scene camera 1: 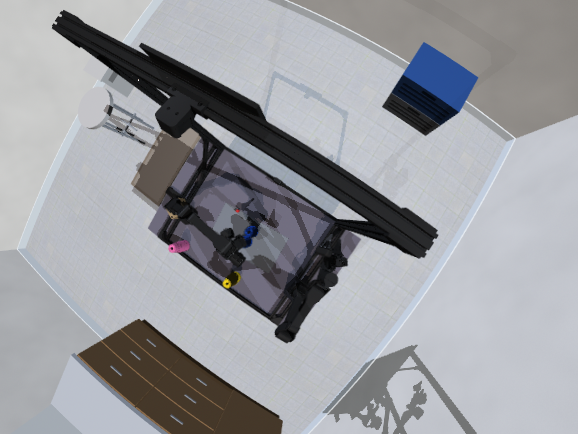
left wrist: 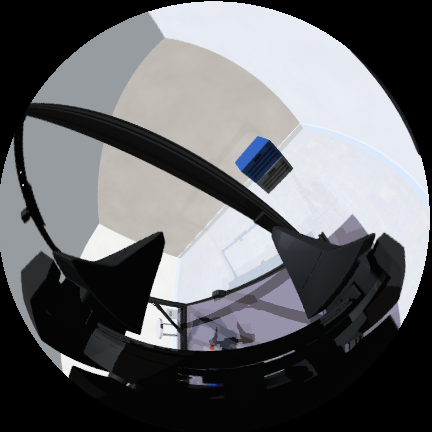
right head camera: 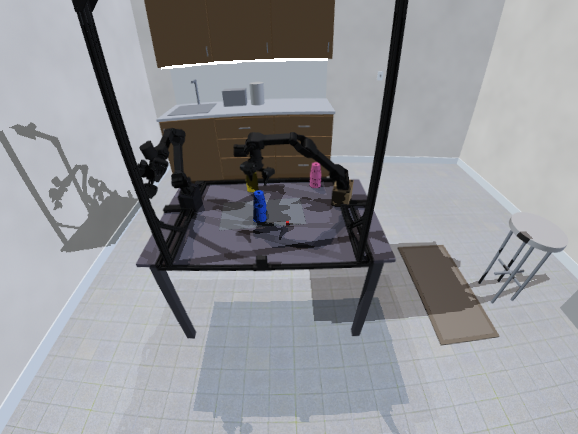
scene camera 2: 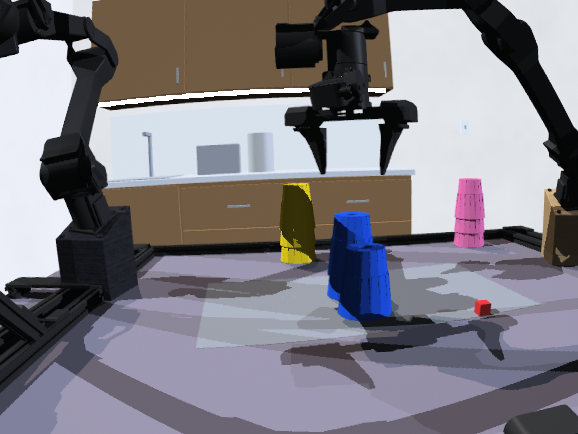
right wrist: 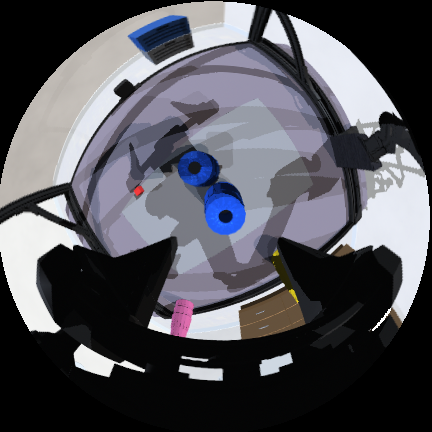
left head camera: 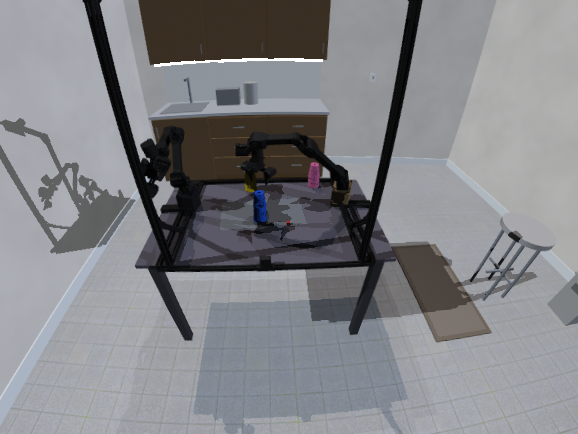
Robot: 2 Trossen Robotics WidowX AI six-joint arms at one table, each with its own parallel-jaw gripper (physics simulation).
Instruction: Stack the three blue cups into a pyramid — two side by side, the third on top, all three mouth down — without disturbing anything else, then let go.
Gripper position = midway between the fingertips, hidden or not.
In view: my left gripper [left wrist: 219, 234], my right gripper [scene camera 2: 352, 174], a blue cup [scene camera 2: 365, 295], a blue cup [scene camera 2: 349, 228] and a pale mat [right wrist: 254, 153].
My right gripper shows as well in the right wrist view [right wrist: 228, 242].
